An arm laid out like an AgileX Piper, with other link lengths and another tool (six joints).
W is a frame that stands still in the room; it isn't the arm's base.
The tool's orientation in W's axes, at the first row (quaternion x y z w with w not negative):
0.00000, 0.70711, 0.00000, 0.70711
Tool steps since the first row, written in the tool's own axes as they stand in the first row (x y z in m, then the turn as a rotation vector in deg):
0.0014, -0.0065, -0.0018, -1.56, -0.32, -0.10
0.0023, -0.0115, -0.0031, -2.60, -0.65, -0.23
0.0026, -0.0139, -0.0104, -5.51, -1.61, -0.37
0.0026, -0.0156, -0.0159, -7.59, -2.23, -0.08
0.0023, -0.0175, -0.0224, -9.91, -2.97, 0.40
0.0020, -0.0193, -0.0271, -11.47, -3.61, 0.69
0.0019, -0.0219, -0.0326, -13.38, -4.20, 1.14
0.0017, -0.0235, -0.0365, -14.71, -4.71, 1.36
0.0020, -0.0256, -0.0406, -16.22, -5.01, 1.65
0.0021, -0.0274, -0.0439, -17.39, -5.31, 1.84
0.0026, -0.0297, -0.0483, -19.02, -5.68, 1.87
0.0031, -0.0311, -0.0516, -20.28, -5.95, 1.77
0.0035, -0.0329, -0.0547, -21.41, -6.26, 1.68
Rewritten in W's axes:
-0.0018, -0.0065, -0.0014, -0.10, -0.32, 1.56
-0.0031, -0.0115, -0.0023, -0.23, -0.65, 2.60
-0.0104, -0.0139, -0.0026, -0.37, -1.61, 5.51
-0.0159, -0.0156, -0.0026, -0.08, -2.23, 7.59
-0.0224, -0.0175, -0.0023, 0.40, -2.97, 9.91
-0.0271, -0.0193, -0.0020, 0.69, -3.61, 11.47
-0.0326, -0.0219, -0.0019, 1.14, -4.20, 13.38
-0.0365, -0.0235, -0.0017, 1.36, -4.71, 14.71
-0.0406, -0.0256, -0.0020, 1.65, -5.01, 16.22
-0.0439, -0.0274, -0.0021, 1.84, -5.31, 17.39
-0.0483, -0.0297, -0.0026, 1.87, -5.68, 19.02
-0.0516, -0.0311, -0.0031, 1.77, -5.95, 20.28
-0.0547, -0.0329, -0.0035, 1.68, -6.26, 21.41

